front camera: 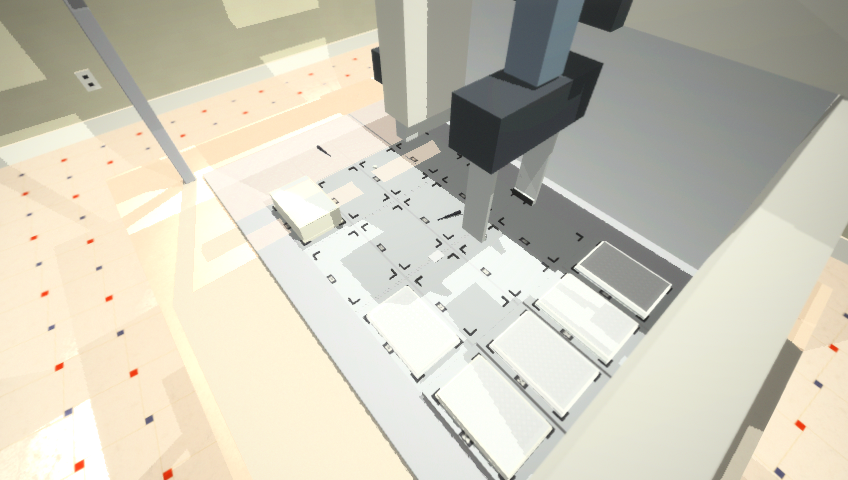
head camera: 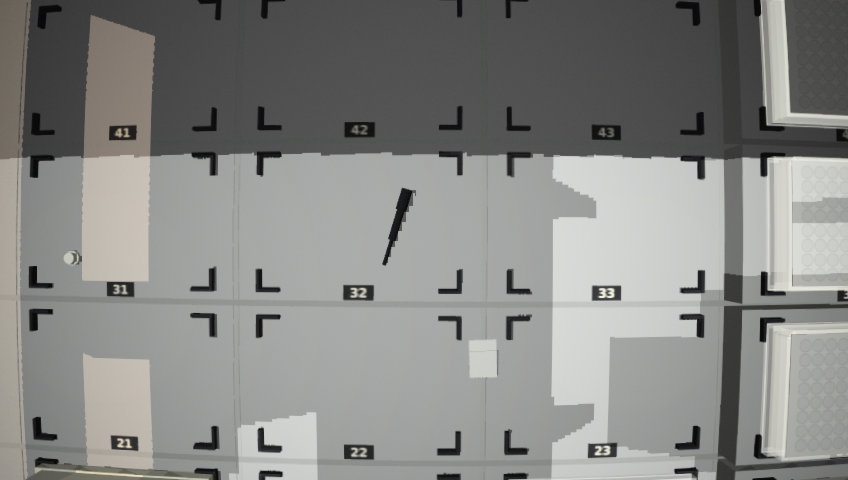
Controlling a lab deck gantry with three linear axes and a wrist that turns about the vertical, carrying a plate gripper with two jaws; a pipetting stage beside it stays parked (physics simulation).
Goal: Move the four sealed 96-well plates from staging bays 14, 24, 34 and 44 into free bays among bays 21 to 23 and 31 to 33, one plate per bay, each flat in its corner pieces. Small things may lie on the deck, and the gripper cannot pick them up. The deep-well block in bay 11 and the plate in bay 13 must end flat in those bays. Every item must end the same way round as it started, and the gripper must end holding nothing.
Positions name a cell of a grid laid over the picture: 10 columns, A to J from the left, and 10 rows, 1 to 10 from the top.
Labels:
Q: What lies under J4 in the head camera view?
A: A sealed plate.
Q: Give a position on a sealed plate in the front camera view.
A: H6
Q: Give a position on a pale square piece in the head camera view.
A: F8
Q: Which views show the gripper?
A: The front camera view only.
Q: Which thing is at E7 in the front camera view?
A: A sealed plate.

